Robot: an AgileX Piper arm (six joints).
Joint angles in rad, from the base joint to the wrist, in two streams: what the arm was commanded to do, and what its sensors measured. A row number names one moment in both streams.
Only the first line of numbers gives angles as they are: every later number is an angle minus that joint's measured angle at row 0.
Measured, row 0:
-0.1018, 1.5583, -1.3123, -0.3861, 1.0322, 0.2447
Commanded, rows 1 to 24:
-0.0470, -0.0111, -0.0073, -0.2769, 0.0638, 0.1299
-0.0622, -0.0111, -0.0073, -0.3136, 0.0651, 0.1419
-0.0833, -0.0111, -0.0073, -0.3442, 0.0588, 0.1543
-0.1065, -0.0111, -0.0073, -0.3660, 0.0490, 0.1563
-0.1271, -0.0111, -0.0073, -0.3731, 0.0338, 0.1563
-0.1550, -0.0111, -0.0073, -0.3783, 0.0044, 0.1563
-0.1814, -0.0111, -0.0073, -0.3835, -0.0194, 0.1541
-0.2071, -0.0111, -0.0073, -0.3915, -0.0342, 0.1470
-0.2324, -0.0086, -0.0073, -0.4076, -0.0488, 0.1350
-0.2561, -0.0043, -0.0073, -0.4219, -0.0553, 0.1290
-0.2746, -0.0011, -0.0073, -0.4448, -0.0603, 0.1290
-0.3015, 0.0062, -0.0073, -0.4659, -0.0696, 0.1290
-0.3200, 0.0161, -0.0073, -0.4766, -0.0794, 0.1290
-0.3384, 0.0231, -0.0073, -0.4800, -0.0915, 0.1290
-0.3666, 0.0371, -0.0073, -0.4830, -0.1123, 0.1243
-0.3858, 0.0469, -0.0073, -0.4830, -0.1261, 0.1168
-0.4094, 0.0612, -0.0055, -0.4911, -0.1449, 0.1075
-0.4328, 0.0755, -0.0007, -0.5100, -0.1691, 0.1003
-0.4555, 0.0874, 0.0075, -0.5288, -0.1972, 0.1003
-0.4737, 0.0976, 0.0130, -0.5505, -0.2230, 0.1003
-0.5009, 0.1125, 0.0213, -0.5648, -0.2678, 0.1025
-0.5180, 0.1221, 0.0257, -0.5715, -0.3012, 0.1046
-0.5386, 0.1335, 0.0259, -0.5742, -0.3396, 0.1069
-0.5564, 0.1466, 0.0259, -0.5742, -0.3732, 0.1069
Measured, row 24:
-0.4913, 0.1121, 0.0167, -0.5347, -0.2454, 0.1080
